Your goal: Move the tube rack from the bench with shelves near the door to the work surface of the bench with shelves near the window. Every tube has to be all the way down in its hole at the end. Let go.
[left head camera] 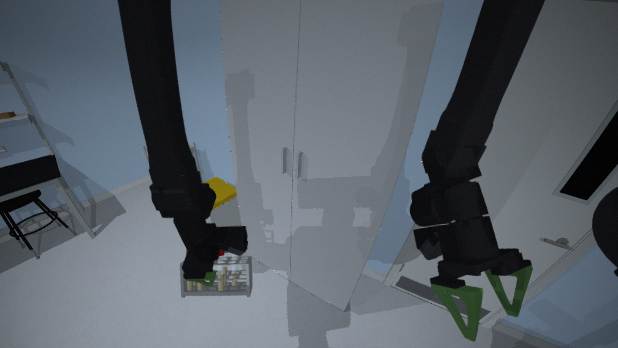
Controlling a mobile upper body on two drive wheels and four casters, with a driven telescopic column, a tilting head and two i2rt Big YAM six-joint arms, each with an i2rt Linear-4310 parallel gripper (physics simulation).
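The tube rack is a pale, see-through rack, upright and held in the air above the floor, left of the picture's middle. Several tubes with yellowish contents stand in it; a bit of a red cap shows at its top. How deep each tube sits cannot be told. My left gripper is shut on the rack near its left part; one green finger shows, and the other is hidden. My right gripper is open and empty at the lower right, its two green fingers apart.
A tall grey cabinet with two doors stands ahead. A yellow object is beside it at the left. A dark-topped bench with shelves and a black stool stand at the far left. A door with a handle is at the right.
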